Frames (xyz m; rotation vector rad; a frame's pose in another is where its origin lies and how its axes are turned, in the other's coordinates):
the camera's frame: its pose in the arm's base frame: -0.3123 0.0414 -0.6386 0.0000 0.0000 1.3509
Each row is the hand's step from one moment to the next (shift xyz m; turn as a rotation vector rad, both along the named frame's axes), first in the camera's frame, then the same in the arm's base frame.
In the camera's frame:
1: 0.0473 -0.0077 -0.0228 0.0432 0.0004 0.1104
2: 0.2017 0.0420 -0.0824 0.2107 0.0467 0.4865
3: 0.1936 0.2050 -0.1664 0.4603 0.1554 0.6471
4: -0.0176 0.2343 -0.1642 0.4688 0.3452 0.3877
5: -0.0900 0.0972 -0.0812 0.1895 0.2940 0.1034
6: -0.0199 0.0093 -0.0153 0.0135 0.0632 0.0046
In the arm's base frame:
1: 0.0178 0.0445 -0.0228 0.0090 0.0422 0.1104
2: 0.0030 0.2060 -0.0824 0.0004 0.2158 0.4865
3: -0.1578 0.2337 -0.1664 -0.0513 0.4831 0.6471
4: -0.2325 0.0339 -0.1642 -0.2346 0.5328 0.3877
5: -0.1145 -0.0666 -0.0812 -0.2456 0.2491 0.1034
6: -0.0134 -0.0174 -0.0153 -0.0587 0.0270 0.0046

